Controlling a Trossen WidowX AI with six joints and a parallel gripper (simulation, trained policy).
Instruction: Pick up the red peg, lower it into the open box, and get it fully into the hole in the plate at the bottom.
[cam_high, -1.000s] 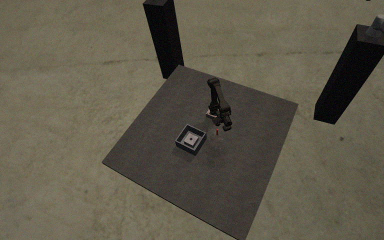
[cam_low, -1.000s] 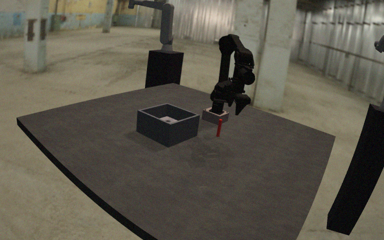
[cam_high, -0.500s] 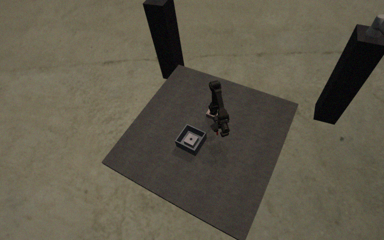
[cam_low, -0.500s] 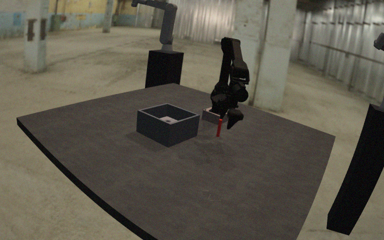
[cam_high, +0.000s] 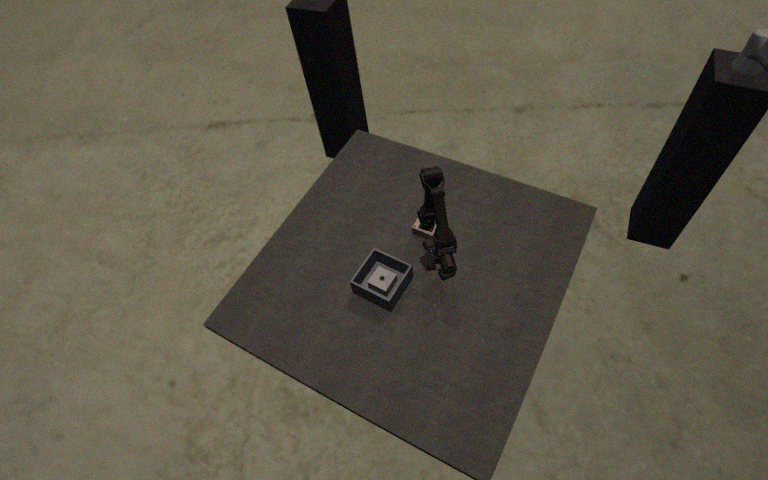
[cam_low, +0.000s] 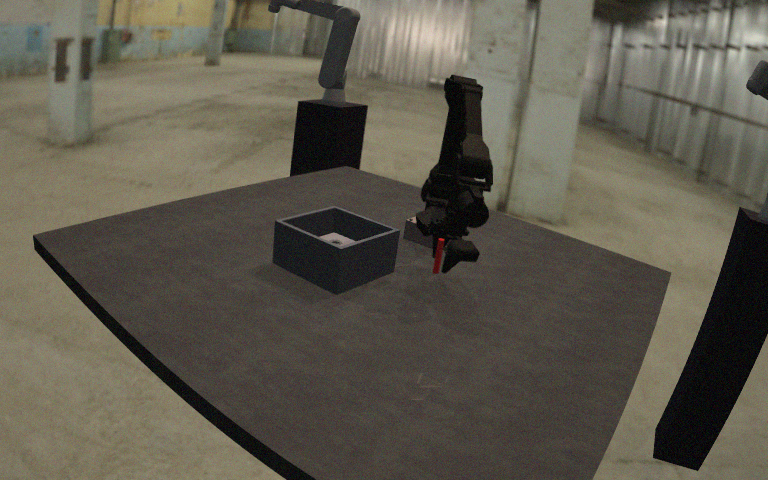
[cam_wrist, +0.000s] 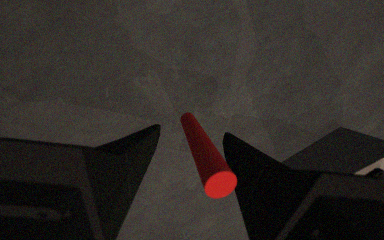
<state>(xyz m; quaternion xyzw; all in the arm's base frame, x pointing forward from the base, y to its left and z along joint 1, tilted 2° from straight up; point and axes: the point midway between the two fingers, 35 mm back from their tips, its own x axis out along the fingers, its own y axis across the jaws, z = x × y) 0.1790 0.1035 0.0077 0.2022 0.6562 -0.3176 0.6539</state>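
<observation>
My gripper tip is 10 mm short of the red peg and 20 mm below it. Also, from my gripper tip: pale plate 150 mm ahead, 180 mm to the right, 30 mm above; then grey box 150 mm ahead, 180 mm to the right, 10 mm above.
</observation>
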